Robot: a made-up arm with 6 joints.
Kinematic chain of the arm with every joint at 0, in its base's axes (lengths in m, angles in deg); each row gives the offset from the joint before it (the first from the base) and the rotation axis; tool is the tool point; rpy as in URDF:
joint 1: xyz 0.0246 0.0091 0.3 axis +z
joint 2: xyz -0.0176 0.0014 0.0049 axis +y
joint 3: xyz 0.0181 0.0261 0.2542 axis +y
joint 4: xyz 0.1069 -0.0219 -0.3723 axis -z
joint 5: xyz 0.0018 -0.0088 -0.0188 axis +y
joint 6: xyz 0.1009 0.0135 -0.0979 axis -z
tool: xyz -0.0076 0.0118 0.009 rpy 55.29 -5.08 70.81
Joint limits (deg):
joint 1: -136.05..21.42
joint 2: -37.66..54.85
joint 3: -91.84..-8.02
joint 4: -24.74..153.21
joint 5: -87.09..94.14
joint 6: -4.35..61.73
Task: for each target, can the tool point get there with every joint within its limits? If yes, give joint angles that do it. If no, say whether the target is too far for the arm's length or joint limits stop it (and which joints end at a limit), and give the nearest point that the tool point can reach.
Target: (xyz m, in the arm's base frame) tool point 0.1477 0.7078 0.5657
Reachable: no: joint limits stop it (at a limit: joint 1, joint 5) | nearest point 0.3317 0.2389 0.5657 | short by 0.504 m
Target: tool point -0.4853 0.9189 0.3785
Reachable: no: too far | nearest point -0.0463 0.1356 0.1263 | short by 0.933 m
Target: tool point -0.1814 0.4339 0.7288
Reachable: no: joint limits stop it (at a limit: joint 1, joint 2, joint 3, joint 6) | nearest point -0.0688 0.0845 0.8161 | short by 0.377 m
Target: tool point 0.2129 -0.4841 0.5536
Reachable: yes | joints -69.54 -2.17 -73.41 62.05 43.05 12.30
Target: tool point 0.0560 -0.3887 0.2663
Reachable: yes | joints -74.50 -7.93 -30.08 70.23 7.79 47.97
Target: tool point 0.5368 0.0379 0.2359
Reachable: yes | joints -0.60 19.78 -65.40 22.07 62.59 6.31
